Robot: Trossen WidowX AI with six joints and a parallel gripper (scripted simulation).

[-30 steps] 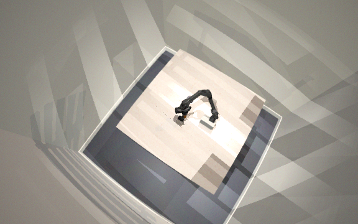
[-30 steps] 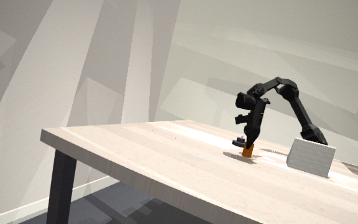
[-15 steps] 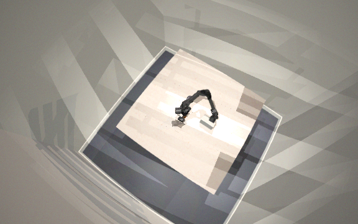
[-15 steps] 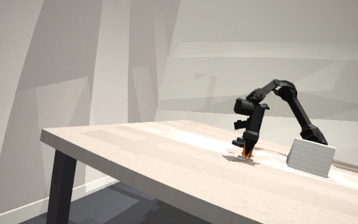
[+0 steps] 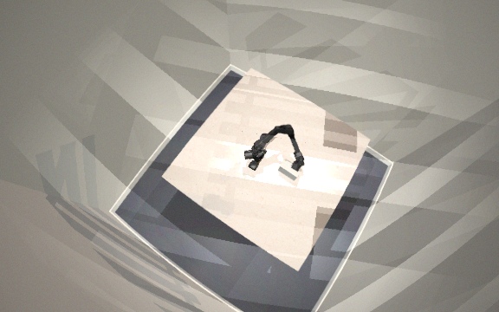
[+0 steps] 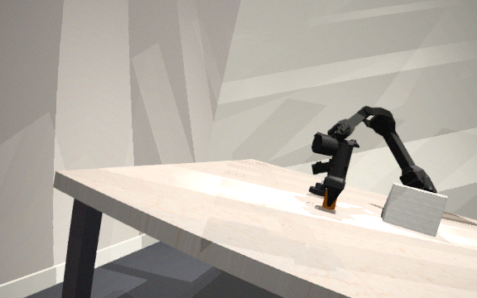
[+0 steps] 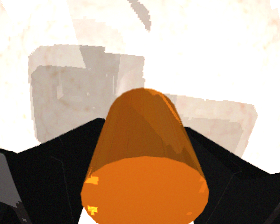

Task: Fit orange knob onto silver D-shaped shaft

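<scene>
My gripper tip is now 210 mm to the left of the round pedestal, 50 mm short of it and 20 mm below it. Also, from my gripper tip: orange knob: 30 mm above.
</scene>
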